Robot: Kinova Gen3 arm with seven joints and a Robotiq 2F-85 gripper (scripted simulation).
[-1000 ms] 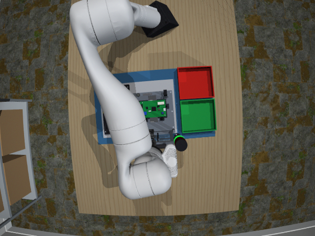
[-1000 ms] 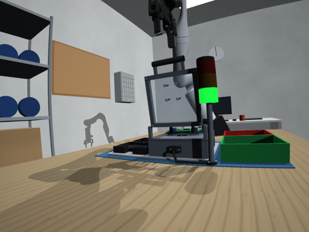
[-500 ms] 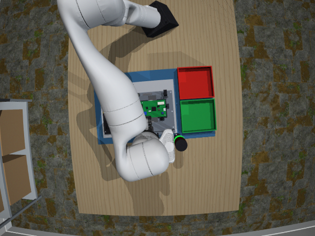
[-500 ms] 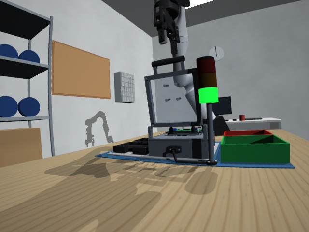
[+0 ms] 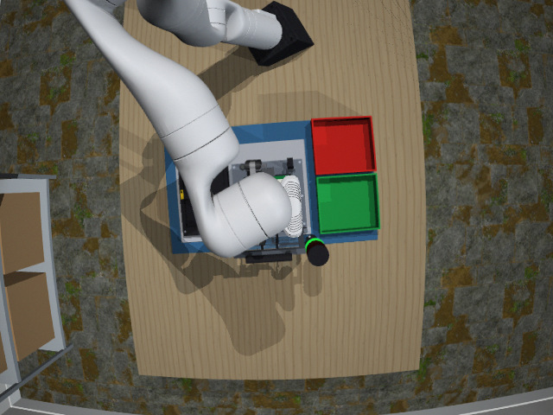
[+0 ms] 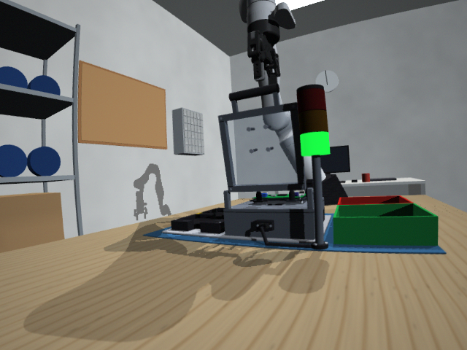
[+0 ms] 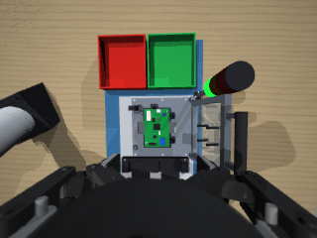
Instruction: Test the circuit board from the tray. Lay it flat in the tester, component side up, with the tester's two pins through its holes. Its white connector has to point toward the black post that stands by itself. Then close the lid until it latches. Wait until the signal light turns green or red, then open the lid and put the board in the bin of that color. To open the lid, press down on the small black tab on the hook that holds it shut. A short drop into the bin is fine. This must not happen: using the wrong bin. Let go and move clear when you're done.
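My hand is 1 cm past the green circuit board, 1 cm to the right of it and 25 cm above it. From my hand the other things lie so: black hook 8 cm behind, 7 cm to the left, 24 cm below; clear lid 10 cm ahead, 1 cm to the left, 14 cm below; green bin 3 cm ahead, 21 cm to the left, 31 cm below.
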